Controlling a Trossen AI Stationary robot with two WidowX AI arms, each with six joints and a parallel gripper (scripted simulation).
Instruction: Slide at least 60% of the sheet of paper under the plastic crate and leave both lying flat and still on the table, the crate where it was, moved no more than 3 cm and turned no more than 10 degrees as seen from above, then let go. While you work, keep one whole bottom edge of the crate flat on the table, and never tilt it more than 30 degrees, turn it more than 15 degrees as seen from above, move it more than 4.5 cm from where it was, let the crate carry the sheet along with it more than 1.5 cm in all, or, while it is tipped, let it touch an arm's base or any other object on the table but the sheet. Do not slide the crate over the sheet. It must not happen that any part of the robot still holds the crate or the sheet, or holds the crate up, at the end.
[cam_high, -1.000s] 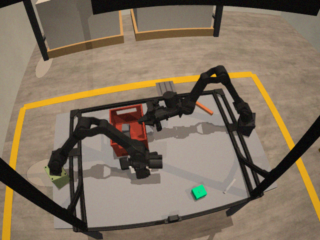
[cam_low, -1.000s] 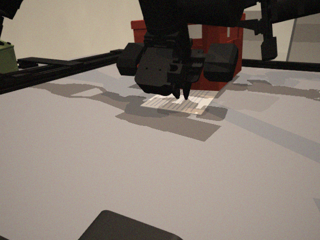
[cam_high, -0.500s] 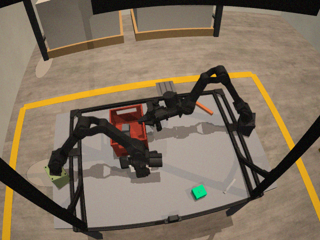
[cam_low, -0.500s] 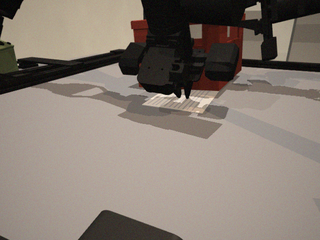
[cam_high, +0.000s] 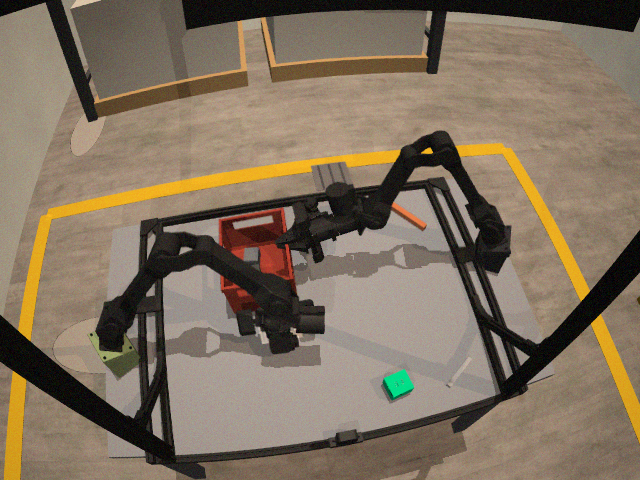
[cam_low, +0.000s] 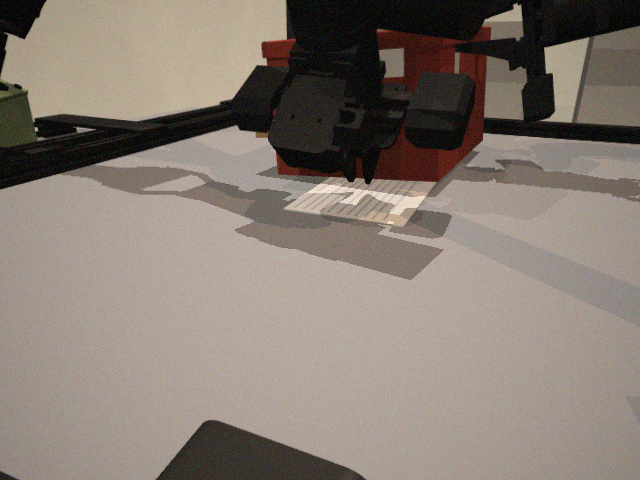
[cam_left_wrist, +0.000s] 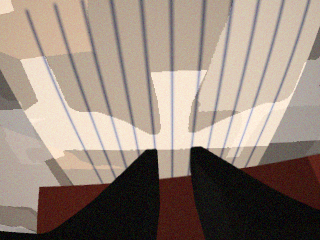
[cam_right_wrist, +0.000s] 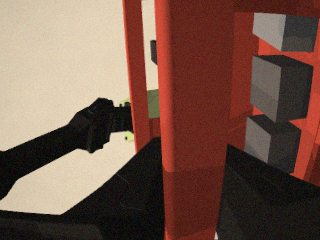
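Right now my left hand is 40 mm above the sheet of paper, 30 mm short of it and 10 mm to the left of it. The rest, counted from my left hand: white stick 400 mm to the right, 290 mm behind, 40 mm below; then purple piece 330 mm ahead, 240 mm to the left, 30 mm below; then green block 270 mm behind, 230 mm to the right, 20 mm below.
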